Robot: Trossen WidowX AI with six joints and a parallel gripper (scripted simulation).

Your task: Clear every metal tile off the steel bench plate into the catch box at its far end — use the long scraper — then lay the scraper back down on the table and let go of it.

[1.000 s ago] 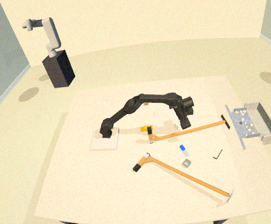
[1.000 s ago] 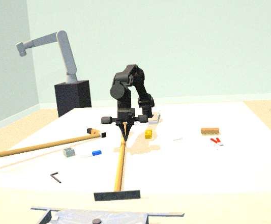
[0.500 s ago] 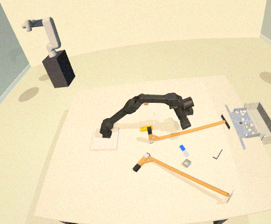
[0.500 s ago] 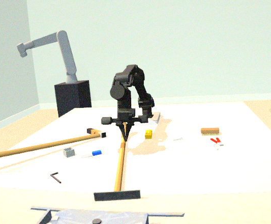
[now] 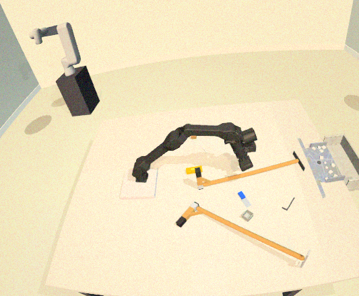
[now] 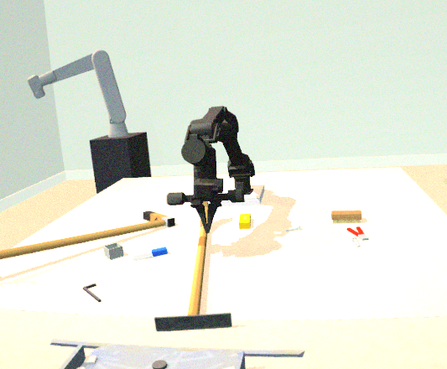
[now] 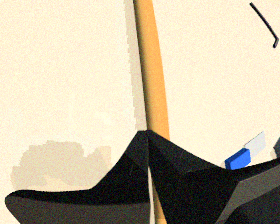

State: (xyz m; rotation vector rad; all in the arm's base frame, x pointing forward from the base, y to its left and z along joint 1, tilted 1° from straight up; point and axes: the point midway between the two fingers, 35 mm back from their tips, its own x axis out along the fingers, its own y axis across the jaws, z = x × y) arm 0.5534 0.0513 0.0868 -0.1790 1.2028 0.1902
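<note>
The long scraper lies 30 mm ahead of my gripper tip, 10 mm to the right of it and 10 mm below it. From my gripper tip the other things lie so: yellow block 290 mm behind, 30 mm to the left, 60 mm below; blue marker 20 mm behind, 170 mm to the right, 70 mm below; small grey box 270 mm to the right, 70 mm below.
</note>
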